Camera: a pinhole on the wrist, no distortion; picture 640 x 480 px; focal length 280.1 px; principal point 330.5 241.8 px. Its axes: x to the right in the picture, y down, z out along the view. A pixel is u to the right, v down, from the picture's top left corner.
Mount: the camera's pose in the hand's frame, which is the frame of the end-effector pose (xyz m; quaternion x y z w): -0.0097 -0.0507 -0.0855 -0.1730 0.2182 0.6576 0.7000
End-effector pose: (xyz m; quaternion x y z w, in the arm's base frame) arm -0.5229 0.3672 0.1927 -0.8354 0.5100 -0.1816 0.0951
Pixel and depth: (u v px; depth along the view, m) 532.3 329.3 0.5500
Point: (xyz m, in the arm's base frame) -0.9840 0.1993 -0.1958
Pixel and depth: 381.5 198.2 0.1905
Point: -0.5488 0.2981 0.1226
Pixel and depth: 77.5 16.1 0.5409
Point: 0.0792 0.0517 -0.2036
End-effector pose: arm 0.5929 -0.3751 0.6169 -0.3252 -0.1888 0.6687 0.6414
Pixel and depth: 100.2 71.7 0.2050
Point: 0.5498 -0.2156 0.7794
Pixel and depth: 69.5 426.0 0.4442
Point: 0.3342 -0.5508 1.1429
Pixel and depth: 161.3 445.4 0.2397
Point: 0.4746 -0.5054 0.8168
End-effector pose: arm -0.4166 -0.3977 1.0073 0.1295 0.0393 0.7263 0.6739
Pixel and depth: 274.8 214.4 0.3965
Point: -0.4368 -0.3836 1.3149
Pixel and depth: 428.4 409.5 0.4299
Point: -0.6661 -0.6750 1.2530
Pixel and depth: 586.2 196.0 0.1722
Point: -0.5907 -0.3723 1.0280
